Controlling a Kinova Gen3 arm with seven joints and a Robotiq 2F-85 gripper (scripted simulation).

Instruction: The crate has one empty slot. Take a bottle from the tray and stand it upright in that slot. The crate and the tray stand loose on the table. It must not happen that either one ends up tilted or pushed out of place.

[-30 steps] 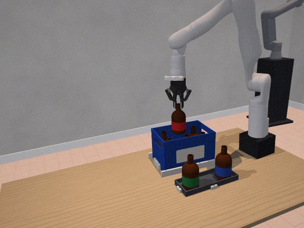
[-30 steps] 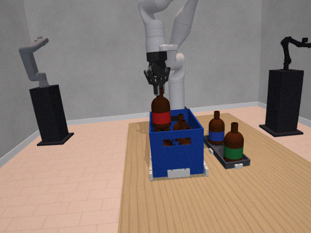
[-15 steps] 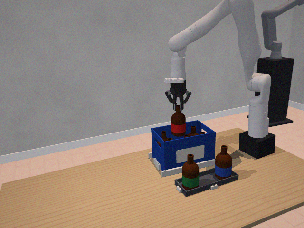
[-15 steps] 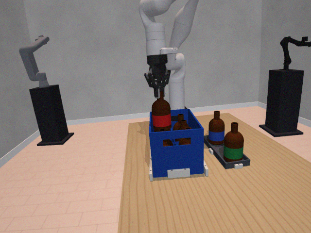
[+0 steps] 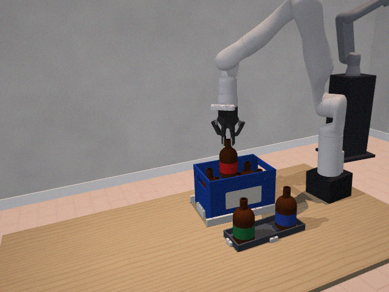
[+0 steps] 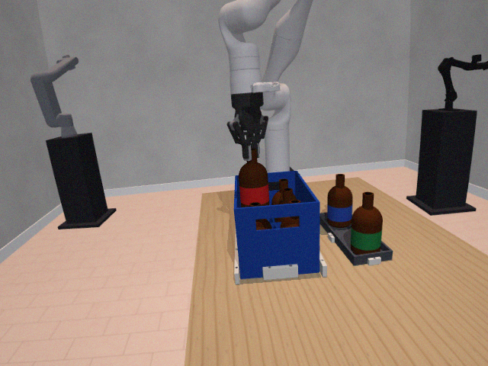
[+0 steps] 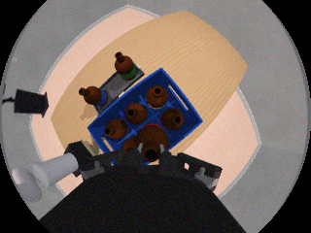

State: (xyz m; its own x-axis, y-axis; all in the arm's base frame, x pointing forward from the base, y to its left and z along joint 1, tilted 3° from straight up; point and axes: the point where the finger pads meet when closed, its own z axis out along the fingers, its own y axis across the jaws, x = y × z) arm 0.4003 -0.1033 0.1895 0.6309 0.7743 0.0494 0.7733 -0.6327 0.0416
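Now: hand 7 cm above the red-banded bottle. The rest, counted from my hand: dark tray 2 cm behind, 26 cm to the left, 26 cm below; then blue crate 4 cm to the left, 19 cm below.
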